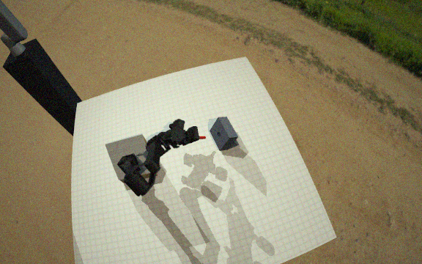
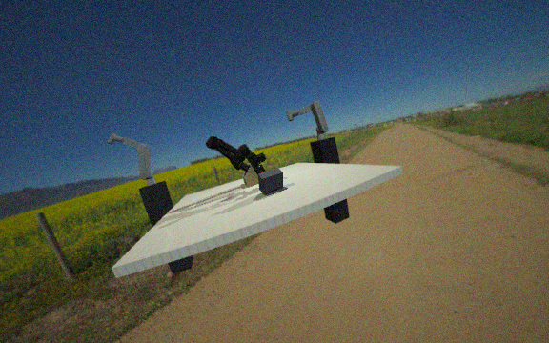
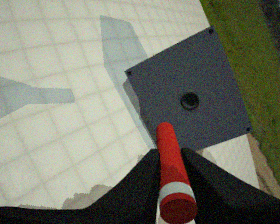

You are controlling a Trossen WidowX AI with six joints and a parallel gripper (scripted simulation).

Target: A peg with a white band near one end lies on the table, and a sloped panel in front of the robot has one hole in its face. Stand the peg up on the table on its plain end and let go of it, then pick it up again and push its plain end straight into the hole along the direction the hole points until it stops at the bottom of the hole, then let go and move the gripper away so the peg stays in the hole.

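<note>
My gripper tip is now 130 mm short of the sloped panel block, 50 mm above it and 10 mm to the right of it. The rest, counted from my gripper tip: red peg: 10 mm behind, 10 mm above.
</note>
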